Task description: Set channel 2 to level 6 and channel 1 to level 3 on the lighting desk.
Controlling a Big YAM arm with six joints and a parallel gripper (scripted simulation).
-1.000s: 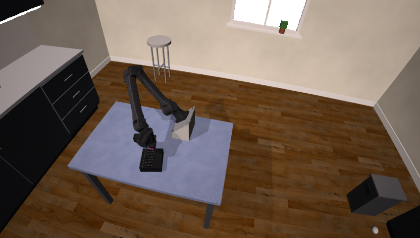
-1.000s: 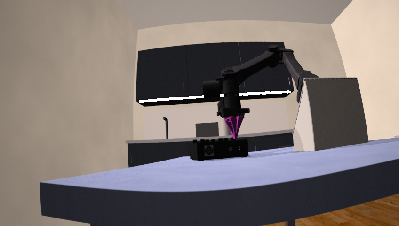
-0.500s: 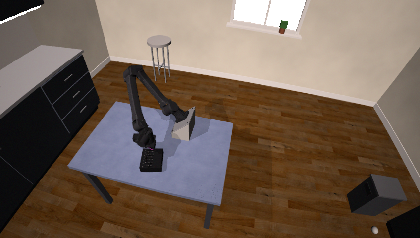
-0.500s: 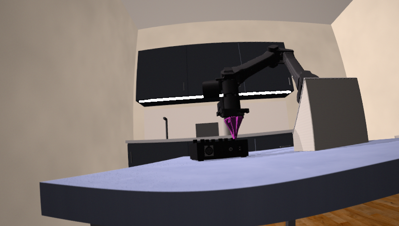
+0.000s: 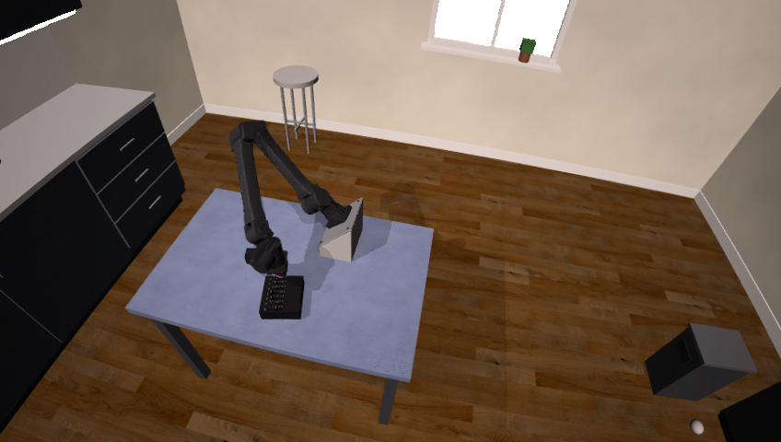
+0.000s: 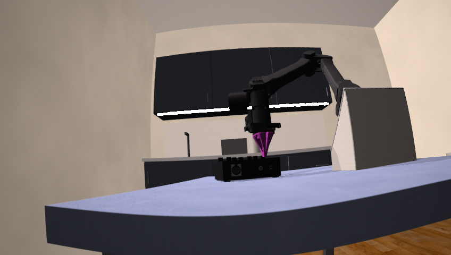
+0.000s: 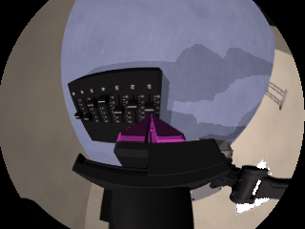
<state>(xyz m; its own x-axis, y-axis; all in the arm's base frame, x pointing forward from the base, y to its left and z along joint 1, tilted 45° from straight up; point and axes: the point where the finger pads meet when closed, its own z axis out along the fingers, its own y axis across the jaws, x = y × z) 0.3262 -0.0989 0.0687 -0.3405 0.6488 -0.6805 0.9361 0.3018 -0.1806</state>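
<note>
Now: the fader 10 mm ahead of my hand and 10 mm to the right of it.
</note>
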